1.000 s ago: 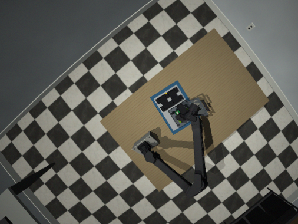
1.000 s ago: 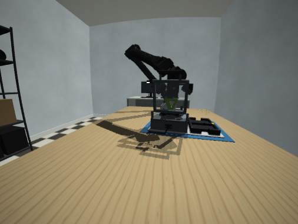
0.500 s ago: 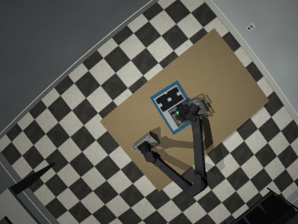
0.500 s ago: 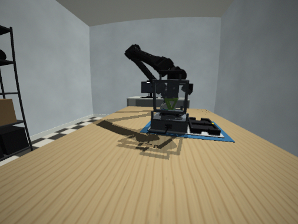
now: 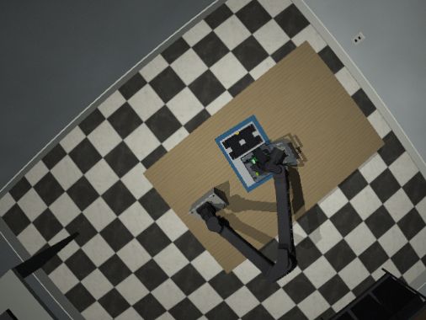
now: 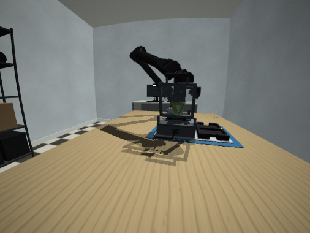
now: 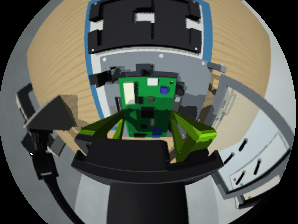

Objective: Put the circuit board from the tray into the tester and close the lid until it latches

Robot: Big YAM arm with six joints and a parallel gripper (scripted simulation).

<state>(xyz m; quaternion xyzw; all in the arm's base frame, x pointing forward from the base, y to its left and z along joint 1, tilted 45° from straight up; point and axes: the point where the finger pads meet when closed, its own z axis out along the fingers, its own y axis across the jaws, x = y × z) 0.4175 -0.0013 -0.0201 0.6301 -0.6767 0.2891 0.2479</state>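
The green circuit board is right at my hand. Round my hand: tester plate (20 mm below, 10 mm to the left, 10 mm ahead); clear lid (130 mm ahead, 90 mm above, 10 mm to the right).
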